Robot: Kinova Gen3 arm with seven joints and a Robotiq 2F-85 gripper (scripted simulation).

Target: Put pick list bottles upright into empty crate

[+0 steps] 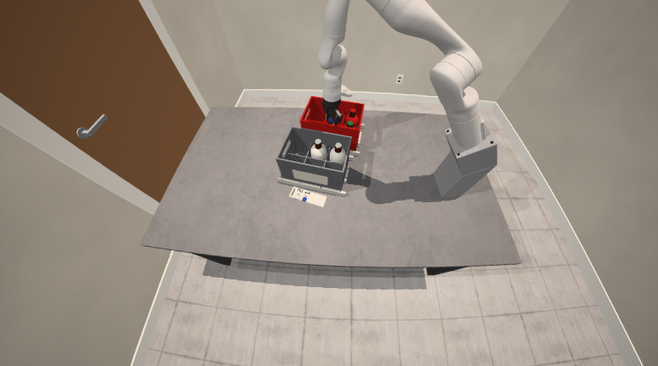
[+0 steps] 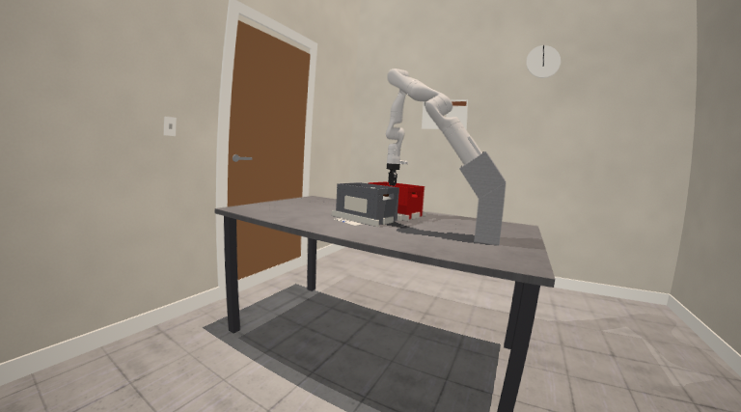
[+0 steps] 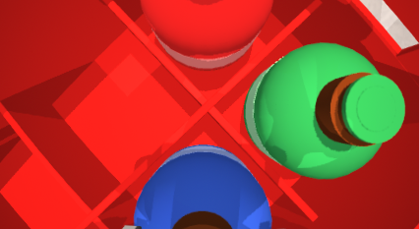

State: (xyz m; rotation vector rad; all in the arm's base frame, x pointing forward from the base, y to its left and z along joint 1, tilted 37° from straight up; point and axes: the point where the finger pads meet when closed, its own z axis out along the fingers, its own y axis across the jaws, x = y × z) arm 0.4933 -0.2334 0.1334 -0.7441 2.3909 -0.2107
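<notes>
Right now my hand is 70 mm above the blue-label bottle. Also, from my hand: red crate: 70 mm below, 40 mm to the right, 10 mm behind; green-label bottle: 90 mm behind, 70 mm below, 20 mm to the left; red-label bottle: 100 mm behind, 70 mm to the right, 70 mm below.
</notes>
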